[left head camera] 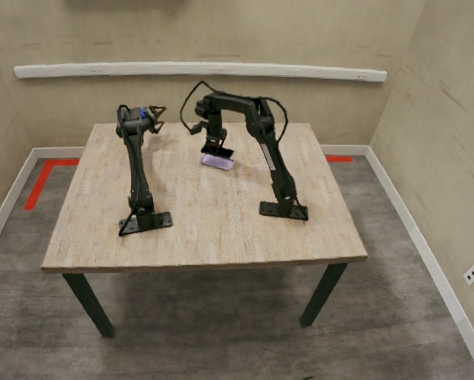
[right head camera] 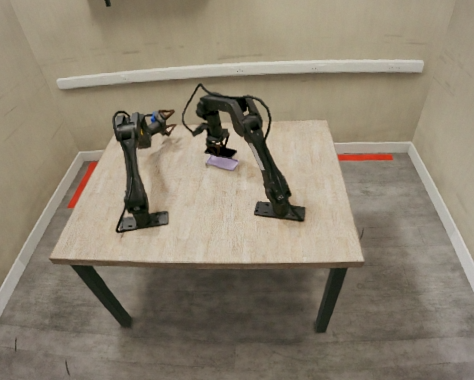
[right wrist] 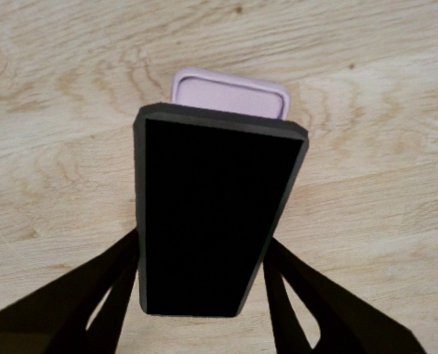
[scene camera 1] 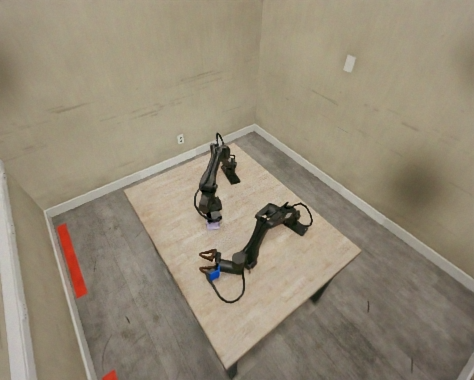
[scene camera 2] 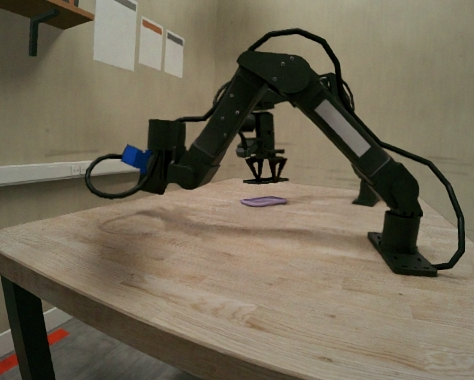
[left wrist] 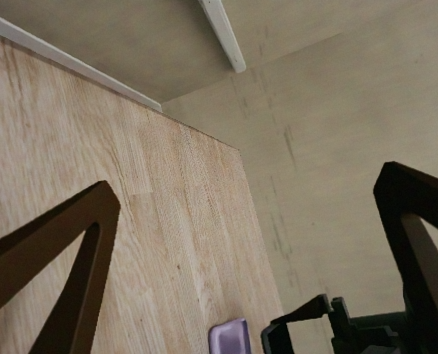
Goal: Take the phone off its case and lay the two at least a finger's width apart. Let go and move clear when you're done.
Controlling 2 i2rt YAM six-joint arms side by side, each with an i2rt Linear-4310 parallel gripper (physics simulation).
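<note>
The black phone [left head camera: 227,153] [right head camera: 229,152] [scene camera 2: 266,181] [right wrist: 215,210] is raised a little above the table, screen up, with a gap under it in scene camera 2. My right gripper [left head camera: 214,148] [right wrist: 204,239] is shut on its two long sides. The lilac case [left head camera: 217,162] [right head camera: 222,163] [scene camera 1: 213,226] [scene camera 2: 264,201] [left wrist: 230,340] [right wrist: 230,98] lies flat on the table, open side up, below the phone; the phone hides most of it in the right wrist view. My left gripper [left head camera: 161,120] [right head camera: 173,120] [scene camera 1: 201,262] [left wrist: 238,184] is wide open and empty, well to the left of both in the head views.
The wooden table [left head camera: 200,225] [right head camera: 200,220] bears both arm bases [left head camera: 145,222] [left head camera: 284,210]. My left arm [scene camera 2: 230,110] stands in front of the right arm in scene camera 2. A white rail [left head camera: 200,70] runs along the wall behind the table.
</note>
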